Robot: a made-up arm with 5 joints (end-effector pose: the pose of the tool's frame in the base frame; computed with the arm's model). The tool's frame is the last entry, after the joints. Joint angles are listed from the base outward.
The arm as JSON. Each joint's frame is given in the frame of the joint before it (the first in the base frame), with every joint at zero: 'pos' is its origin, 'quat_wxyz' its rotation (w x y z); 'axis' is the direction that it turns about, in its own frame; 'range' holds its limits. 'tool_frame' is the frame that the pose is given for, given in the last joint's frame.
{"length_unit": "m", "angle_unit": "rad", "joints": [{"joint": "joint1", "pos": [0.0, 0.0, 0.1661], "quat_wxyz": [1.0, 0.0, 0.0, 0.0], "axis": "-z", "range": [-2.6, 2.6]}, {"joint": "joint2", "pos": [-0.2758, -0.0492, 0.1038], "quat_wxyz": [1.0, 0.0, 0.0, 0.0], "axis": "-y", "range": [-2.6, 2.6]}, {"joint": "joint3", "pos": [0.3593, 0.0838, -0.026], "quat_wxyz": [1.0, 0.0, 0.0, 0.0], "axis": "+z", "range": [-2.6, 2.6]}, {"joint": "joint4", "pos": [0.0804, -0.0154, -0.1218], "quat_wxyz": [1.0, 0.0, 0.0, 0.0], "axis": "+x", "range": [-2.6, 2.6]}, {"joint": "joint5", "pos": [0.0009, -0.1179, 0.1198], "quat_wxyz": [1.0, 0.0, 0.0, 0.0], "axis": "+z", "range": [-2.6, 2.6]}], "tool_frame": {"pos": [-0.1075, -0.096, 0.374], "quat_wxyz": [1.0, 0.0, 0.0, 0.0]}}
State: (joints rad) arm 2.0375 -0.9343 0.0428 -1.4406 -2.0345
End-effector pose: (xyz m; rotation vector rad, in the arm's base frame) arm 0.5179 -0.1123 -0.0998 1.7963 -1.0099 2.3031
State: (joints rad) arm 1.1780 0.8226 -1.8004 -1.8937 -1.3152
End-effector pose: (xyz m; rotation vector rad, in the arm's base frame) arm 0.1525 -0.4556 0.6890 0.7801 -1.0552 1.9066
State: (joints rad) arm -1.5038 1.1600 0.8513 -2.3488 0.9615
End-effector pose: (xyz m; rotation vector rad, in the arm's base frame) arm -0.4487 0.0505 0.1774 -1.6274 -1.8358 -0.0728
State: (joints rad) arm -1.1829 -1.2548 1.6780 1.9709 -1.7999
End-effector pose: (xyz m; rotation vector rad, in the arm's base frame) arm -0.2165 -0.2723 -0.6211 2.0022 -2.2607 -0.0766
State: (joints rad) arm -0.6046 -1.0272 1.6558 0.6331 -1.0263
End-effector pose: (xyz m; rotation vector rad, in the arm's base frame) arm 0.2236 0.1661 -0.2497 -0.0329 1.7502 0.9527
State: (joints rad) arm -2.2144 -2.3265 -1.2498 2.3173 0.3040
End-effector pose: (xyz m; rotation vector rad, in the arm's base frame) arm 0.5513 -0.6683 0.6073 -0.0496 0.2344 0.7241
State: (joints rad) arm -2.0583 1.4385 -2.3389 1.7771 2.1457
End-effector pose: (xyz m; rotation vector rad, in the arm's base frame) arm -0.2264 -0.0010 0.0886 1.5015 -1.8811 -0.3267
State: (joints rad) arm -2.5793 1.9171 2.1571 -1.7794 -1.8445
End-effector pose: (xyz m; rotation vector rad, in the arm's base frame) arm 0.1252 0.1668 0.3227 -2.3305 0.3902 0.3146
